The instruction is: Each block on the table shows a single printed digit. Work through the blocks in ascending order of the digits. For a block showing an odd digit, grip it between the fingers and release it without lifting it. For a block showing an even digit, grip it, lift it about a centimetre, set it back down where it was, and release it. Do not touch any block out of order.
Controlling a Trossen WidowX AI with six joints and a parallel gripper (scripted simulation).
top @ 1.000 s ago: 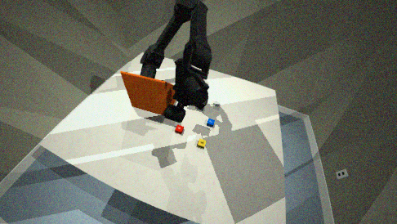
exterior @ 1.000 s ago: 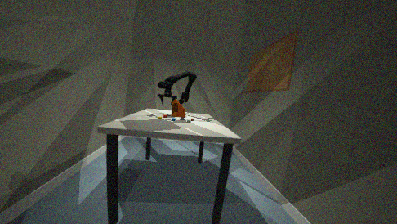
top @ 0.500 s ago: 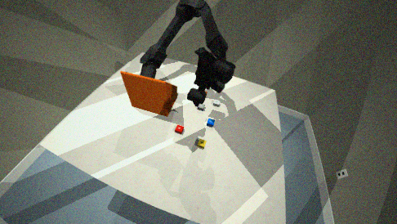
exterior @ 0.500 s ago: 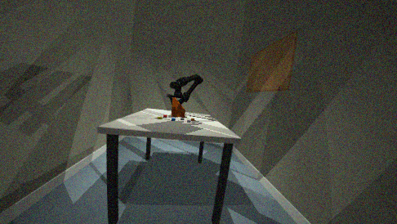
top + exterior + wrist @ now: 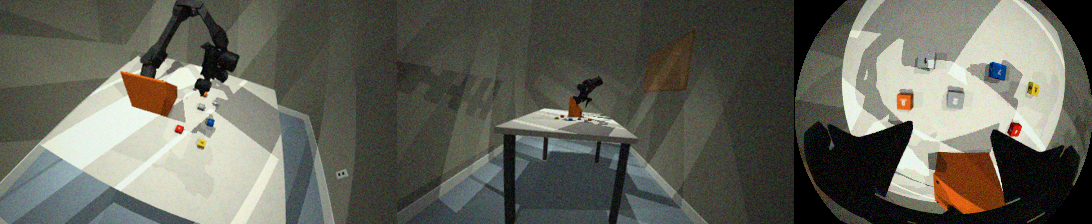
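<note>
My gripper tip is now 12 cm above the white block, 7 cm short of it and 6 cm to the right of it. Also, from my gripper tip: blue block (12 cm below, 8 cm to the right, 8 cm ahead); orange block (12 cm below, 10 cm to the left, 2 cm behind); grey block (12 cm below, 1 cm to the right).
</note>
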